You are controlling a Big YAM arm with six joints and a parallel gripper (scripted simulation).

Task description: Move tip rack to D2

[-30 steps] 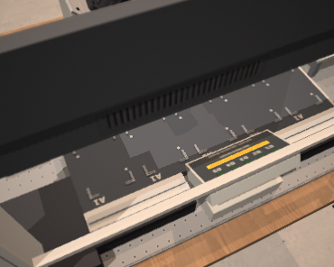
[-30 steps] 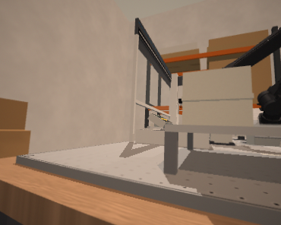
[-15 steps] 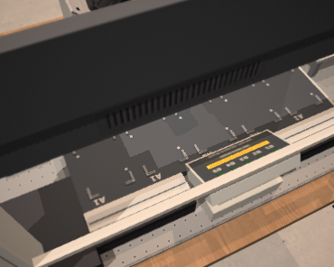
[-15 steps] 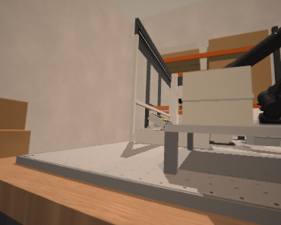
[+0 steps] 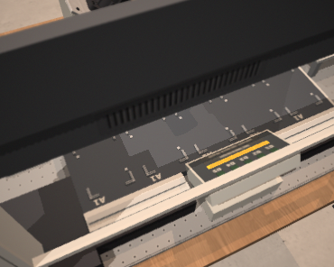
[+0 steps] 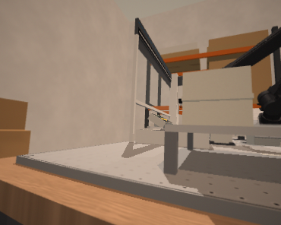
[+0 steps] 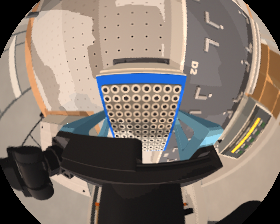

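The blue tip rack lies 10 mm ahead of my hand and 10 mm to the right of it. From my hand the other things lie so: clear rack cover: 10 mm ahead, 400 mm to the left; frame post: 310 mm ahead, 290 mm to the left, 160 mm above; shelf: 160 mm behind, 440 mm to the left, 20 mm below.
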